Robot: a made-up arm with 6 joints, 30 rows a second.
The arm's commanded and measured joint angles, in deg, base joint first. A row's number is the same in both.
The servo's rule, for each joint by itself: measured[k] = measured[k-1] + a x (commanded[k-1-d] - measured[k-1]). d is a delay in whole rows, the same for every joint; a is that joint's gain. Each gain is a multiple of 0.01, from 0.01 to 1. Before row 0 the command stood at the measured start. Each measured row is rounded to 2 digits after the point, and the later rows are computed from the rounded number. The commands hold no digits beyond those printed.
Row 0, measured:
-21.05, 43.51, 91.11, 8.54, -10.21, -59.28
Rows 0 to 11, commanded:
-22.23, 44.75, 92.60, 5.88, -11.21, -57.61
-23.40, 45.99, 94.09, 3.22, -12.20, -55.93
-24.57, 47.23, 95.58, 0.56, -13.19, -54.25
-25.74, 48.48, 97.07, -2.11, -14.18, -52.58
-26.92, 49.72, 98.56, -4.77, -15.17, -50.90
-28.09, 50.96, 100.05, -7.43, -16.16, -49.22
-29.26, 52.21, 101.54, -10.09, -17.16, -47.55
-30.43, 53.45, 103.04, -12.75, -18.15, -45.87
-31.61, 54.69, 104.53, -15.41, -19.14, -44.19
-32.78, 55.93, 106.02, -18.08, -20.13, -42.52
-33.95, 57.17, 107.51, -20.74, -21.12, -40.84
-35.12, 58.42, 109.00, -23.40, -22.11, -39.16
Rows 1 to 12, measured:
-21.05, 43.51, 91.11, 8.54, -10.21, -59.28
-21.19, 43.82, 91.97, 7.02, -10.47, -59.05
-21.46, 44.36, 93.20, 4.85, -10.92, -58.61
-21.83, 45.08, 94.58, 2.40, -11.51, -58.00
-22.30, 45.93, 96.02, -0.17, -12.20, -57.24
-22.85, 46.88, 97.49, -2.79, -12.97, -56.35
-23.48, 47.90, 98.97, -5.43, -13.80, -55.35
-24.17, 48.98, 100.46, -8.09, -14.67, -54.26
-24.92, 50.10, 101.96, -10.75, -15.57, -53.09
-25.72, 51.25, 103.45, -13.41, -16.50, -51.84
-26.57, 52.42, 104.94, -16.07, -17.44, -50.54
-27.46, 53.61, 106.43, -18.73, -18.40, -49.18
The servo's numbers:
d 1
a 0.12 0.25 0.58 0.57 0.26 0.14

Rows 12 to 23, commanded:
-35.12, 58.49, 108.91, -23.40, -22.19, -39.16
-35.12, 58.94, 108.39, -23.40, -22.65, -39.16
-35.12, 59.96, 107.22, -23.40, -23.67, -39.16
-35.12, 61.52, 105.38, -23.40, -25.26, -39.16
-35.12, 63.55, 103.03, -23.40, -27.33, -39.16
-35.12, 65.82, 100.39, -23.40, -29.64, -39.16
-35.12, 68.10, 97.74, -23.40, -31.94, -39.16
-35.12, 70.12, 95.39, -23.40, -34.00, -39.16
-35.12, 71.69, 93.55, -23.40, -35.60, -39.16
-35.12, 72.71, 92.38, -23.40, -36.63, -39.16
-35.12, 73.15, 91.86, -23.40, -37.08, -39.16
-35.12, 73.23, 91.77, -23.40, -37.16, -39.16
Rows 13 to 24, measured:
-28.38, 54.81, 107.92, -21.39, -19.36, -47.78
-29.19, 55.73, 108.49, -22.54, -20.10, -46.57
-29.90, 56.53, 108.43, -23.03, -20.76, -45.53
-30.53, 57.39, 107.73, -23.24, -21.52, -44.64
-31.08, 58.42, 106.37, -23.33, -22.49, -43.87
-31.56, 59.70, 104.43, -23.37, -23.75, -43.21
-31.99, 61.23, 102.09, -23.39, -25.28, -42.64
-32.37, 62.95, 99.57, -23.40, -27.01, -42.15
-32.70, 64.74, 97.15, -23.40, -28.83, -41.73
-32.99, 66.48, 95.06, -23.40, -30.59, -41.37
-33.25, 68.04, 93.51, -23.40, -32.16, -41.06
-33.47, 69.32, 92.55, -23.40, -33.44, -40.79

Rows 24 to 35, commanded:
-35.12, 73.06, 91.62, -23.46, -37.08, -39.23
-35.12, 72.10, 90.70, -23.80, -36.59, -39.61
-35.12, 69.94, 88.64, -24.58, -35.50, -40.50
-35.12, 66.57, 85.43, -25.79, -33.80, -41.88
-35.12, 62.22, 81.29, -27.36, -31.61, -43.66
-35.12, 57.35, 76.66, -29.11, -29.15, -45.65
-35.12, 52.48, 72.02, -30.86, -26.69, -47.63
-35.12, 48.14, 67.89, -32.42, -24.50, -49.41
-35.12, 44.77, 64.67, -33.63, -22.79, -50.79
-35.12, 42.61, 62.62, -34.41, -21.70, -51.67
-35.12, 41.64, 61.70, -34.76, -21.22, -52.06
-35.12, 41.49, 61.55, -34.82, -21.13, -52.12
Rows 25 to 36, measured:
-33.67, 70.30, 92.10, -23.40, -34.41, -40.56
-33.84, 70.99, 91.82, -23.43, -35.10, -40.37
-33.99, 71.27, 91.17, -23.64, -35.49, -40.26
-34.13, 70.94, 89.70, -24.18, -35.49, -40.29
-34.25, 69.85, 87.22, -25.10, -35.05, -40.51
-34.35, 67.94, 83.78, -26.39, -34.16, -40.95
-34.44, 65.29, 79.65, -27.94, -32.86, -41.61
-34.52, 62.09, 75.22, -29.60, -31.26, -42.45
-34.59, 58.60, 70.97, -31.21, -29.50, -43.42
-34.65, 55.14, 67.32, -32.59, -27.76, -44.45
-34.71, 52.01, 64.59, -33.63, -26.18, -45.46
-34.76, 49.42, 62.91, -34.27, -24.89, -46.38

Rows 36 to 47, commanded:
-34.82, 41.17, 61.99, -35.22, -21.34, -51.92
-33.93, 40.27, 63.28, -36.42, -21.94, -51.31
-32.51, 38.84, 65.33, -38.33, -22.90, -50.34
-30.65, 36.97, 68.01, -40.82, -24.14, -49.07
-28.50, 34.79, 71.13, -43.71, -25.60, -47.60
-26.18, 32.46, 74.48, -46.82, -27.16, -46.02
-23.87, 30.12, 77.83, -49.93, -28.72, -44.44
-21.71, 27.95, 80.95, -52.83, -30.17, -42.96
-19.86, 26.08, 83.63, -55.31, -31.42, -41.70
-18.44, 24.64, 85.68, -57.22, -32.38, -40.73
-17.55, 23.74, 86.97, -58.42, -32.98, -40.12
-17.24, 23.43, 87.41, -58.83, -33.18, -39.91
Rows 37 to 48, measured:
-34.80, 47.44, 62.12, -34.58, -23.91, -47.18
-34.80, 45.87, 62.04, -34.94, -23.24, -47.84
-34.70, 44.47, 62.76, -35.78, -22.90, -48.33
-34.44, 43.06, 64.25, -37.23, -22.90, -48.61
-33.99, 41.54, 66.43, -39.28, -23.22, -48.67
-33.33, 39.85, 69.16, -41.81, -23.84, -48.52
-32.47, 38.00, 72.25, -44.67, -24.70, -48.17
-31.44, 36.03, 75.49, -47.67, -25.75, -47.65
-30.27, 34.01, 78.66, -50.61, -26.90, -46.99
-29.02, 32.03, 81.54, -53.29, -28.08, -46.25
-27.75, 30.18, 83.94, -55.53, -29.20, -45.48
-26.53, 28.57, 85.70, -57.18, -30.18, -44.73

